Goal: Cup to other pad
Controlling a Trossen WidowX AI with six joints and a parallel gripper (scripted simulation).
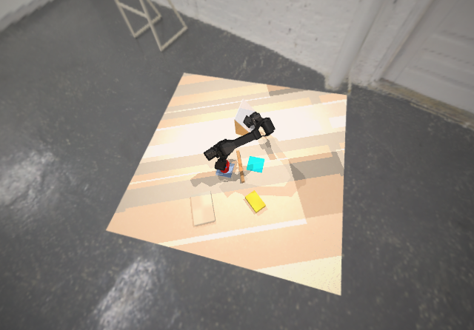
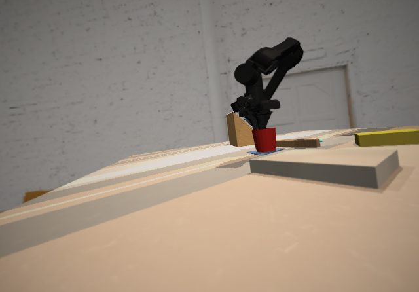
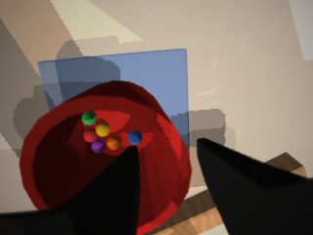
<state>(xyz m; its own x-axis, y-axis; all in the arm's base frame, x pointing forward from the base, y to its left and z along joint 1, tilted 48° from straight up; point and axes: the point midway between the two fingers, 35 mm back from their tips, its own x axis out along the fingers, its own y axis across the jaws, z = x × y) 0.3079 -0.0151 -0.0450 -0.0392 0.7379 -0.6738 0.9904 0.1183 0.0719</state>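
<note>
My gripper tip is now 30 mm short of the red cup and 20 mm above it. Also, from my gripper tip: cyan pad 70 mm behind, 180 mm to the left, 60 mm below; wooden bar 20 mm behind, 100 mm to the left, 50 mm below; blue pad 30 mm ahead, 10 mm to the left, 60 mm below.
</note>
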